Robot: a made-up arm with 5 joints. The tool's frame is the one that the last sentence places.
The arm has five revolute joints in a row. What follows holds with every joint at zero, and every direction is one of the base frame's.
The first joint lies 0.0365 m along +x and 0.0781 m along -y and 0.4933 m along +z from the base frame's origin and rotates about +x.
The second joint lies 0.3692 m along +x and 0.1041 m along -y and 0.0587 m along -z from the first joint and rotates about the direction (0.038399, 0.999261, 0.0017).
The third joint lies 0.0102 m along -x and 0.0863 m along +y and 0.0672 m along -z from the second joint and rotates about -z.
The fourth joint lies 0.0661 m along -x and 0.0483 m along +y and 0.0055 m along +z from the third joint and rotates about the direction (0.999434, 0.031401, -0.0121).
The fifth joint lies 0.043 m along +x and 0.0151 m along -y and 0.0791 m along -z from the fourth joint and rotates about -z.
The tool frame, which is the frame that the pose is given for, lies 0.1 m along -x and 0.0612 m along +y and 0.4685 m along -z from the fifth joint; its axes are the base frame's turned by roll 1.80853, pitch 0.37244 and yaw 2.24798 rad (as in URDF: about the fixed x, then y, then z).
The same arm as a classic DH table. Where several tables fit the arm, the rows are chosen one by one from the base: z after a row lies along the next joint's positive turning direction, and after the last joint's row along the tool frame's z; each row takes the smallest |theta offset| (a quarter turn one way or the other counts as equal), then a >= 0, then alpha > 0; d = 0 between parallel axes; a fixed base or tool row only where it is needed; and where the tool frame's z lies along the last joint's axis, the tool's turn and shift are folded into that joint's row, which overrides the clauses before.
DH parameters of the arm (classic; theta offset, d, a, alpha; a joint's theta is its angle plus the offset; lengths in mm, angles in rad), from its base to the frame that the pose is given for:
base (fixed): -1.5708 493.3 78.1 -1.5708
joint 1: -1.5691 409.7 -58.5 1.5324
joint 2: -1.5709 -18.4 13.5 1.5725
joint 3: 1.501 62.6 50.4 -1.5587
joint 4: 0 -22 -16.4 1.5587
joint 5: -0.5578 558.1 106.5 -1.3496
tool (fixed): -0.3822 -50.4 0 0

